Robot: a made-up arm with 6 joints.
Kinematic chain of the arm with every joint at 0, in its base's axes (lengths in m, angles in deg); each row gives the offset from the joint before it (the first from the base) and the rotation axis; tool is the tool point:
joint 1: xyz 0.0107 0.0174 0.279 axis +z
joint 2: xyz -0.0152 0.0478 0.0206 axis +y
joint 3: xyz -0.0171 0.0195 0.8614 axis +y
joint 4: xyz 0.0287 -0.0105 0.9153 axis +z
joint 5: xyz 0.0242 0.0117 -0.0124 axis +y
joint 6: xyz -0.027 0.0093 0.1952 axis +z
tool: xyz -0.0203 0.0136 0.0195
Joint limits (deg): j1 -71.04..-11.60 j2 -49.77..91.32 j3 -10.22..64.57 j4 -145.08..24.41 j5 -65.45..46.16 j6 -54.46..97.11
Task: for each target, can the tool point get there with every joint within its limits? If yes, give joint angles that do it. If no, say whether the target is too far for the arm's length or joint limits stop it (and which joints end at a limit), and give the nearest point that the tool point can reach.
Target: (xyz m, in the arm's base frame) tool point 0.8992 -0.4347 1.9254
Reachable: yes | joints -33.03 20.33 14.56 -130.53 -26.62 -40.87
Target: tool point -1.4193 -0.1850 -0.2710
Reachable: no: joint limits stop it (at a limit: joint 1, joint 2, joint 3, joint 4, joint 5) | nearest point -1.5379 0.3322 1.1810 | short by 1.546 m
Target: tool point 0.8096 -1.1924 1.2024
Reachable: yes | joints -64.20 32.92 39.65 -121.78 -49.41 36.21
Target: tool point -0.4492 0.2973 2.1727
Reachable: yes | joints -37.22 -24.03 12.27 -90.59 32.54 -41.34
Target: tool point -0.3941 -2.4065 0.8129
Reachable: no: too far | nearest point 0.5138 -1.7836 0.7435 | short by 1.103 m
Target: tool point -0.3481 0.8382 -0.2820
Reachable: no: joint limits stop it (at a limit: joint 2, joint 3, joint 5) | nearest point -0.6245 1.4705 1.1728 | short by 1.610 m
